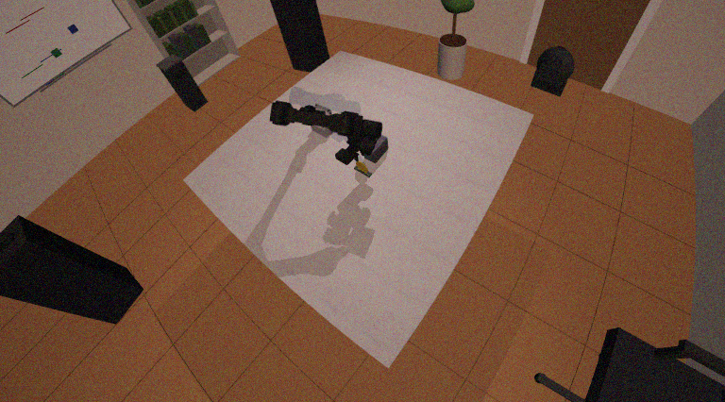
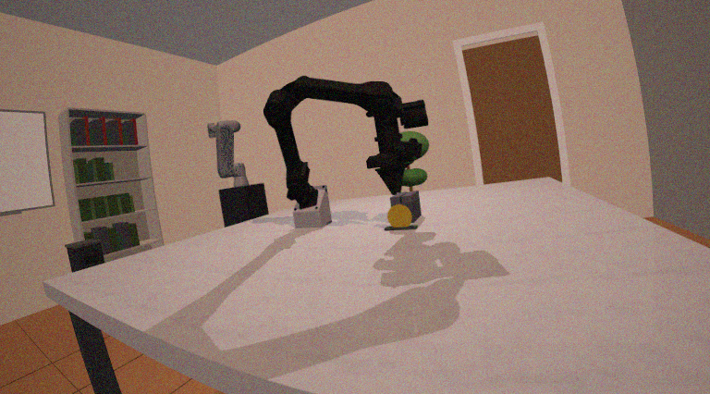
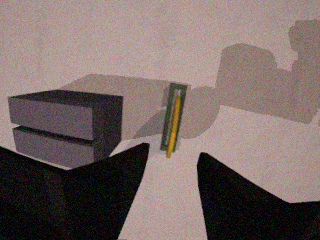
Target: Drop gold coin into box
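Right now the gold coin is 6 cm below my gripper tip.
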